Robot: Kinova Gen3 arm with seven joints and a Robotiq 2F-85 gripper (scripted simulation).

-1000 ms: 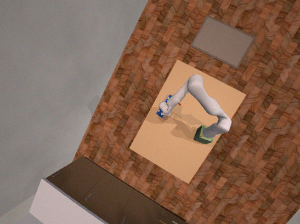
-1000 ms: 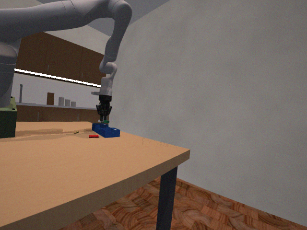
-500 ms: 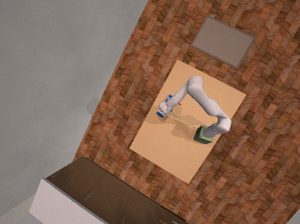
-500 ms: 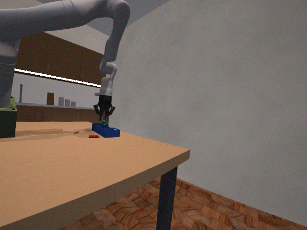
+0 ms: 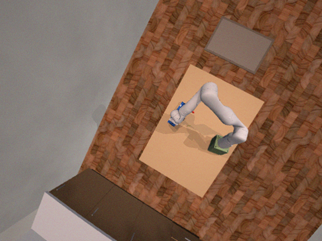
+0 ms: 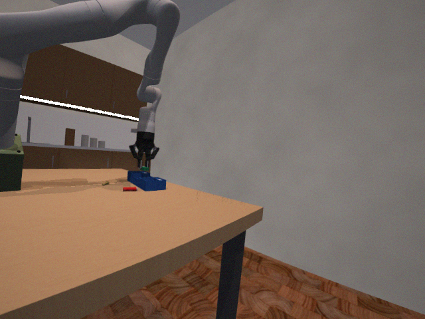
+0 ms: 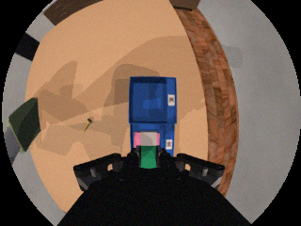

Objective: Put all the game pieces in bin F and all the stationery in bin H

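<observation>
Now: the pink block 80 mm below my hand. From my hand the other things lie so: green piece: 20 mm below, 10 mm to the left; red piece: 110 mm behind, 80 mm to the right, 80 mm below; yellow piece: 80 mm to the right, 70 mm below, 20 mm behind.
</observation>
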